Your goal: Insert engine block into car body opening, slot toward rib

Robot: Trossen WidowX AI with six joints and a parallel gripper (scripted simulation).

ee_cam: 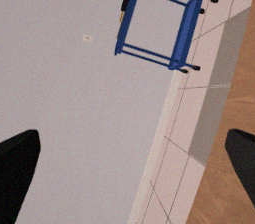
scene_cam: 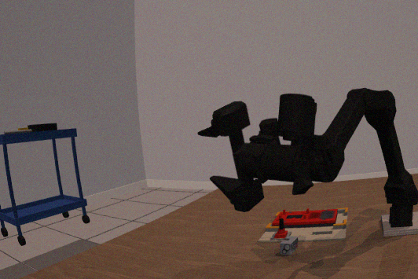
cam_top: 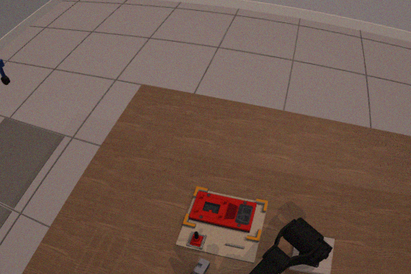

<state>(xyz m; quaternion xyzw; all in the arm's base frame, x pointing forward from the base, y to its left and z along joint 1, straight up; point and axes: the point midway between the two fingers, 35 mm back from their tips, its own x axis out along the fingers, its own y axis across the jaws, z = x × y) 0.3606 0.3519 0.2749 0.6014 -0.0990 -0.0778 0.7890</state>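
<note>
The engine block lies 9 cm behind my gripper tip, 20 cm to the right of it and 27 cm below it.
</note>
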